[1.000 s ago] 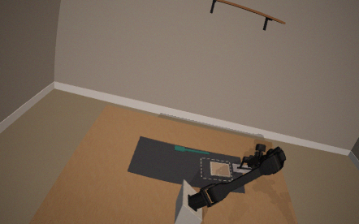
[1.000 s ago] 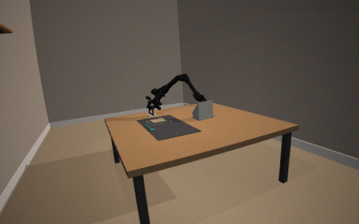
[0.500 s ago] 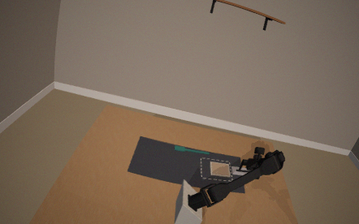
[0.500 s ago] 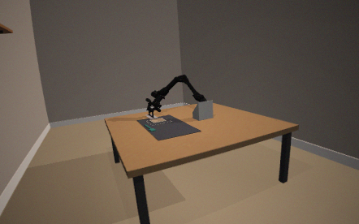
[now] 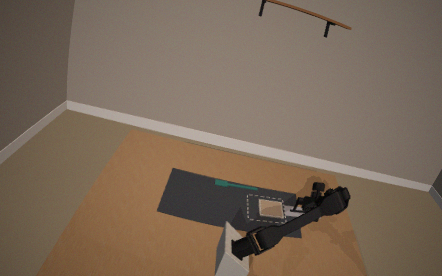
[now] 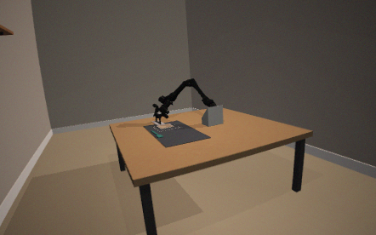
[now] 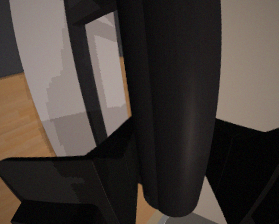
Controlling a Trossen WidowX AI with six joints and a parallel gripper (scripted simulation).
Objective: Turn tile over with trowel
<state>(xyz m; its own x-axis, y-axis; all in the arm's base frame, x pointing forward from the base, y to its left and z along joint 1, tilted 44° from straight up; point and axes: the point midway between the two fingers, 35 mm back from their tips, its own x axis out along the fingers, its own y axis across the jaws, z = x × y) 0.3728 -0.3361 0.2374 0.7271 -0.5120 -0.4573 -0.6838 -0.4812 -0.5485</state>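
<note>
Right now my gripper tip is 140 mm short of the teal flat tool, 370 mm to the right of it and 50 mm above it. From my gripper tip the other things lie so: tile (10 mm behind, 190 mm to the left, 50 mm below).
</note>
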